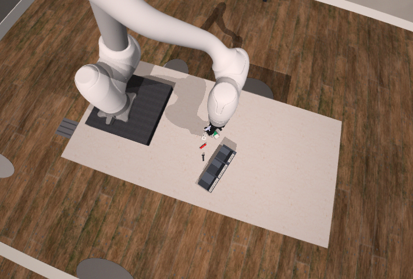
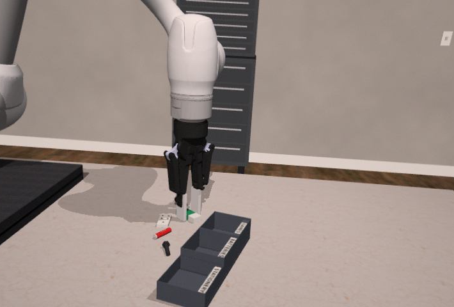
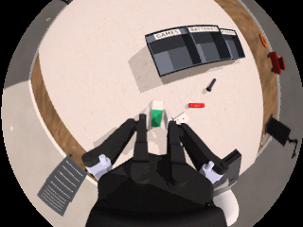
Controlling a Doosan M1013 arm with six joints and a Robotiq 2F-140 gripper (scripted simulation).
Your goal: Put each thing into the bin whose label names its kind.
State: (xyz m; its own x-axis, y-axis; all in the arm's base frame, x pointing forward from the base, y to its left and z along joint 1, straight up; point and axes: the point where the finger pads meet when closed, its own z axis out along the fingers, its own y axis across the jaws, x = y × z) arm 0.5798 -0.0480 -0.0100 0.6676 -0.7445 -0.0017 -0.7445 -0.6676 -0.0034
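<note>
My hand is 30 mm above the white eraser. Also, from my hand: red cylinder: 90 mm to the right, 50 mm behind, 30 mm below; white domino: 50 mm behind, 30 mm below, 20 mm to the right; black battery: 70 mm to the left, 30 mm below, 20 mm behind.
</note>
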